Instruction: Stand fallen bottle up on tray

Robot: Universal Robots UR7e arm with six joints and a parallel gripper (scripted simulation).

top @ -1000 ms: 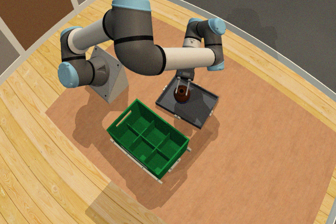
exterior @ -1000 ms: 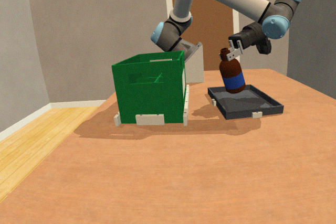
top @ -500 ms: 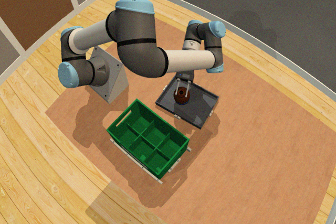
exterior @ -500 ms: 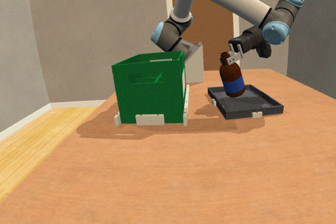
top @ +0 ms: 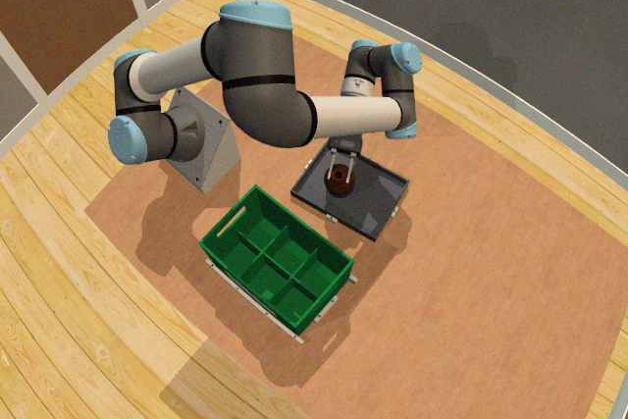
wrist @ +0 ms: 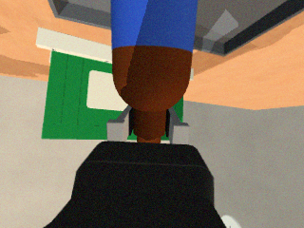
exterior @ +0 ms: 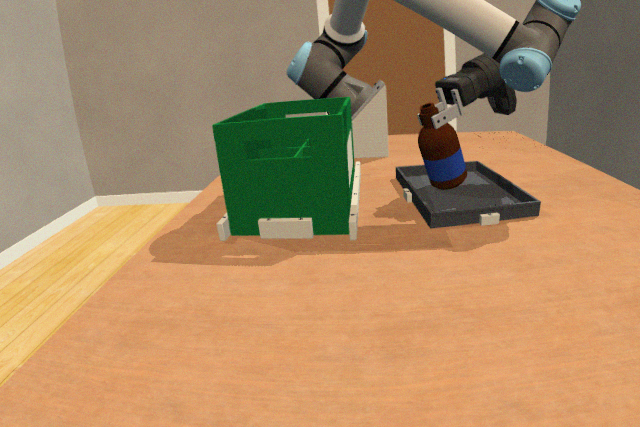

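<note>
The bottle is 1 cm behind my hand, 1 cm to the left of it and 5 cm below it. From my hand the other things lie so: green crate (4 cm ahead, 24 cm to the right, 6 cm below); dark grey tray (1 cm ahead, 5 cm to the left, 13 cm below).
</note>
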